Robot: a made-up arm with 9 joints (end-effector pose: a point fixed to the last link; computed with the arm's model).
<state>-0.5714 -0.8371 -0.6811 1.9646 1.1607 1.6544 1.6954 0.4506 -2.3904</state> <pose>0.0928 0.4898 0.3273 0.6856 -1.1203 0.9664</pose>
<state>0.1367 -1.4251 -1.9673 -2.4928 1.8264 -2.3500 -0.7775 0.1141 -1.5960</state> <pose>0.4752 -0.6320 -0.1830 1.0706 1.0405 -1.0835</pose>
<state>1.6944 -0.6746 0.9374 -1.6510 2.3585 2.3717 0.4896 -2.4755 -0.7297</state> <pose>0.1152 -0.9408 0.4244 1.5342 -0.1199 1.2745</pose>
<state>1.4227 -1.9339 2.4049 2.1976 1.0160 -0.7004 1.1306 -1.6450 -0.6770</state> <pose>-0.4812 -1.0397 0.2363 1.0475 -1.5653 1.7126</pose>
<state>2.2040 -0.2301 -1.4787 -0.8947 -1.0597 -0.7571 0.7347 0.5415 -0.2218</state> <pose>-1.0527 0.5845 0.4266 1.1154 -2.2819 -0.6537</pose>
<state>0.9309 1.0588 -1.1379 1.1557 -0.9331 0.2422 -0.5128 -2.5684 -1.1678</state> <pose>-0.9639 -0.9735 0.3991 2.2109 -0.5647 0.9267</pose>
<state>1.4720 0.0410 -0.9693 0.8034 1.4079 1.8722 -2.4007 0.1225 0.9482</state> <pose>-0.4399 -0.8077 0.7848 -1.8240 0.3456 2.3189</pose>
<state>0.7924 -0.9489 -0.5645 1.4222 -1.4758 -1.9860 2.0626 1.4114 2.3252</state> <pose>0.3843 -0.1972 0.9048 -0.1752 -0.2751 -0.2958</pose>
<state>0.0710 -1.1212 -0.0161 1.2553 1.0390 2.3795 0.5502 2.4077 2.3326</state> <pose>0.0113 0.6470 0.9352 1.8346 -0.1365 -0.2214</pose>
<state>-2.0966 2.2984 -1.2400 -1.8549 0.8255 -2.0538 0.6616 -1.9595 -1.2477</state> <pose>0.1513 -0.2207 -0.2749 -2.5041 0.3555 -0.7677</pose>
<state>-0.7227 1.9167 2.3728 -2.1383 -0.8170 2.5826 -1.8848 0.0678 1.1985</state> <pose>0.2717 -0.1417 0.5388 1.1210 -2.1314 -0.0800</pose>
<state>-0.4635 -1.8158 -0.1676 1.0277 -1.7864 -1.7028 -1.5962 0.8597 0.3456</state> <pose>-0.0277 0.0785 1.2456 -0.5913 -1.2562 0.8416</pose>
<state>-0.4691 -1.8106 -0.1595 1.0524 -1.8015 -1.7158 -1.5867 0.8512 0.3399</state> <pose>-0.0371 0.0621 1.2484 -0.5832 -1.2650 0.8159</pose>
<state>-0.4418 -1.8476 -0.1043 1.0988 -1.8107 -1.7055 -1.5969 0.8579 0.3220</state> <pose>-0.0948 0.0284 1.2514 -0.5485 -1.3351 0.8621</pose>
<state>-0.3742 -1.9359 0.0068 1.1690 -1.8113 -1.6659 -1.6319 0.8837 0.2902</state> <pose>-0.2047 -0.0372 1.2511 -0.4770 -1.4780 0.9910</pose>
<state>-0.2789 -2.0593 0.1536 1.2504 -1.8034 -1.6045 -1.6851 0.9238 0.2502</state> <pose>-0.3376 -0.1410 1.2429 -0.3721 -1.6696 1.1661</pose>
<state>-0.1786 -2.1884 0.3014 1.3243 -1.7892 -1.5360 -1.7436 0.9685 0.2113</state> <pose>-0.4527 -0.2651 1.2263 -0.2530 -1.8687 1.3346</pose>
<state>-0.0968 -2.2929 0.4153 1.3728 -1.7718 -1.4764 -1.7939 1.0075 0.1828</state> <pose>-0.5272 -0.3698 1.2079 -0.1520 -2.0304 1.4595</pose>
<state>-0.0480 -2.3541 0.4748 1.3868 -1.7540 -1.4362 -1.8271 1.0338 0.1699</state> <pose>-0.5652 -0.4232 1.1962 -0.0967 -2.1239 1.5353</pose>
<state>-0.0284 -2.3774 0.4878 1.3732 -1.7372 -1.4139 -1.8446 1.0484 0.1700</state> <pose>-0.5824 -0.4284 1.1930 -0.0856 -2.1555 1.5786</pose>
